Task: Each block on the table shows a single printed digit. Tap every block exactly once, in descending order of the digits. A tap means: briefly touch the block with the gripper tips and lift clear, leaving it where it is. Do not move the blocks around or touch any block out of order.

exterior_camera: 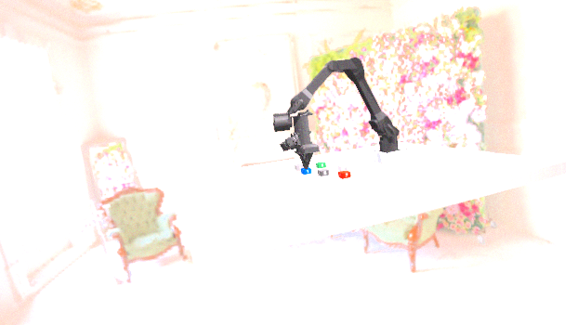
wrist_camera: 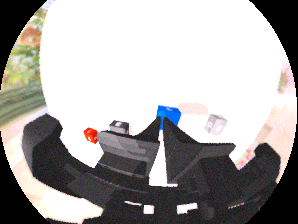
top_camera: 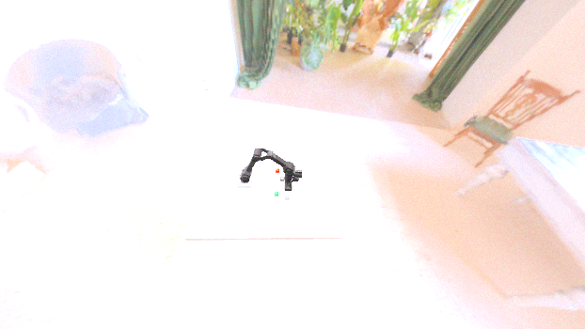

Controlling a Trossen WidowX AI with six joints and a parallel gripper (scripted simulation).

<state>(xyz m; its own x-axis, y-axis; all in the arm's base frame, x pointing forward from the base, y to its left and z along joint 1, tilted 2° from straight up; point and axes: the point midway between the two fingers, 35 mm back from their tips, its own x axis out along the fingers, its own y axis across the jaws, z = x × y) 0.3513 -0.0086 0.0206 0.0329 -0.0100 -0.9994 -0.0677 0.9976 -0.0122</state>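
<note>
My gripper tip is now 1 cm to the left of the blue block and 1 cm above it. The rest, counted from my gripper tip: green block (8 cm to the right, 8 cm behind, 1 cm below); red block (15 cm to the left, 10 cm behind, 1 cm below).
</note>
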